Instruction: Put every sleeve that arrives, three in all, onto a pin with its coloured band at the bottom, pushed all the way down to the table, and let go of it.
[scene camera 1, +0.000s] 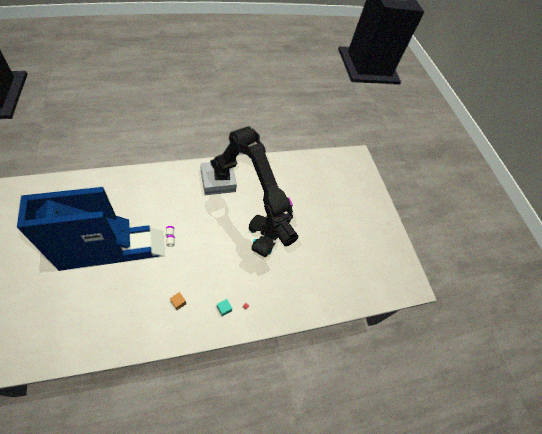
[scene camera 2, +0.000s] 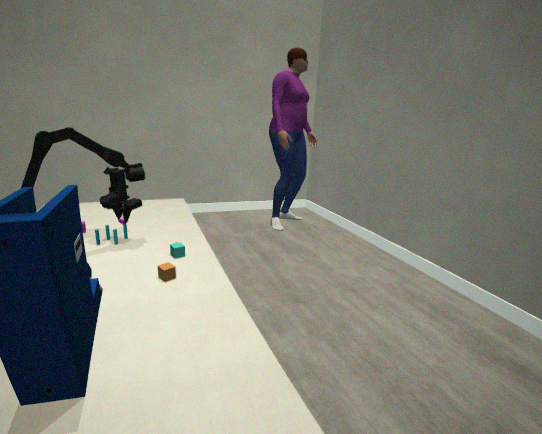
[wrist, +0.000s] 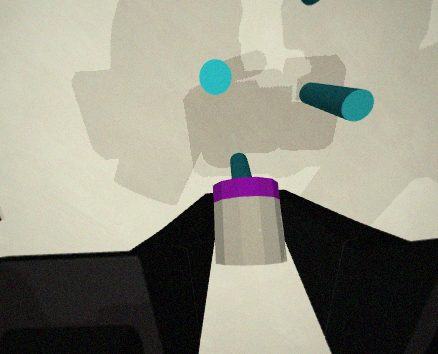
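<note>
My gripper (scene camera 1: 261, 235) (scene camera 2: 122, 219) (wrist: 244, 200) is shut on a whitish sleeve (wrist: 250, 230), its magenta band at the lower end. The sleeve is above the table. A teal pin (scene camera 2: 125, 231) (wrist: 239, 165) stands beneath it; its top is hidden at the band, so I cannot tell whether it is inside the sleeve. More pins (scene camera 2: 97, 237) (scene camera 2: 107, 232) (scene camera 2: 115, 237) stand nearby; in the wrist view one pin (wrist: 215, 76) is seen end-on and another (wrist: 340, 101) leans outward. Two banded sleeves (scene camera 1: 170, 232) (scene camera 1: 170, 242) are together at the chute's exit.
The blue chute (scene camera 1: 75, 245) (scene camera 2: 45, 300) stands on the left of the table (scene camera 1: 325, 280). An orange cube (scene camera 1: 178, 301) (scene camera 2: 166, 272), a teal cube (scene camera 1: 224, 307) (scene camera 2: 177, 250) and a small red cube (scene camera 1: 246, 306) lie near the front. A magenta thing (scene camera 1: 290, 202) (scene camera 2: 83, 227) is mostly hidden.
</note>
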